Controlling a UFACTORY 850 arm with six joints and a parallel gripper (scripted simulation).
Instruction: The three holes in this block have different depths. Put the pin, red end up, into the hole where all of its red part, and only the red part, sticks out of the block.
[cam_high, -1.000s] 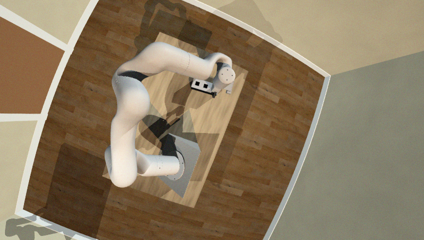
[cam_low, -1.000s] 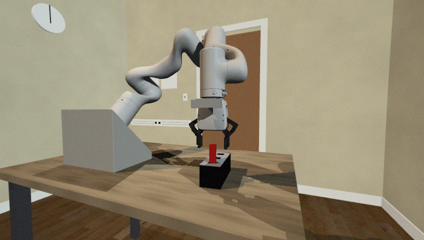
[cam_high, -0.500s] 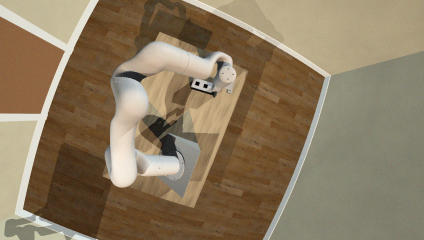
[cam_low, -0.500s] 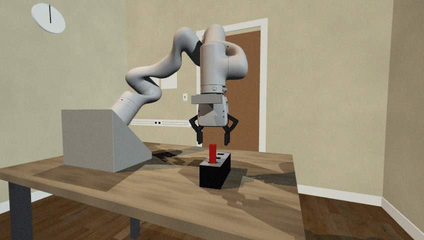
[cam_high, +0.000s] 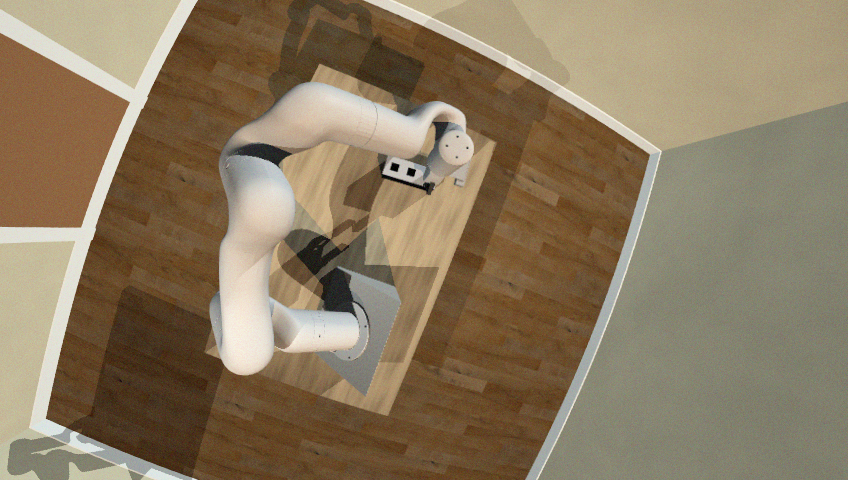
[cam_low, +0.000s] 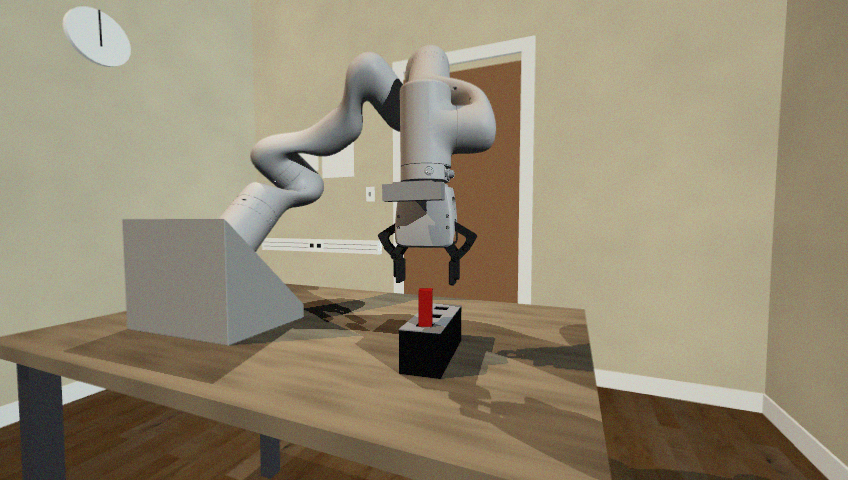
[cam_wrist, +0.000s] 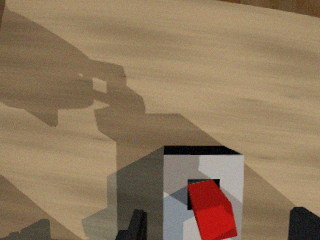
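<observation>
My gripper is now 5 cm above the pin. From my hand the other things lie so: black block: 1 cm behind, 6 cm to the left, 12 cm below.
</observation>
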